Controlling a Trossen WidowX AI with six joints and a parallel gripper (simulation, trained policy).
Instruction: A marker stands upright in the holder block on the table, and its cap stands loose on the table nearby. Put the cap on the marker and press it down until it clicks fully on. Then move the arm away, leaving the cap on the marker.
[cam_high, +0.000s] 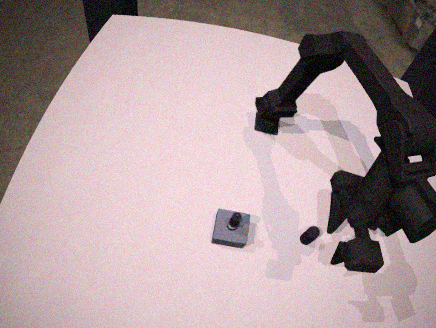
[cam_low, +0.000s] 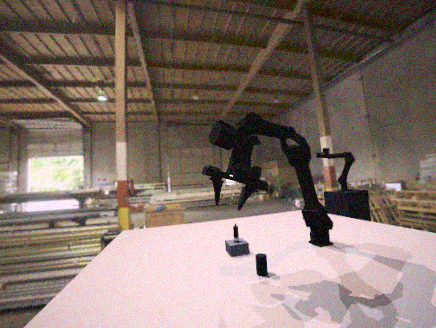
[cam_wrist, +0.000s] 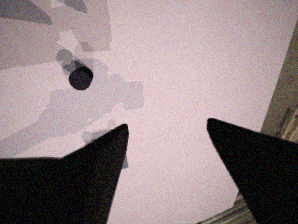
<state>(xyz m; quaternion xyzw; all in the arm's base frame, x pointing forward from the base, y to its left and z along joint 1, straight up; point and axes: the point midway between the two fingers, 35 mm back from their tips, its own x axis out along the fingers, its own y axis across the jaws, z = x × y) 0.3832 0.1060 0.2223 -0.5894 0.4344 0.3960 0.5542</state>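
My gripper tip is now 160 mm above the dark cap, 80 mm past it and 20 mm to the right of it. From my gripper tip the other things lie so: grey holder block: 170 mm below, 160 mm to the right, 70 mm behind.
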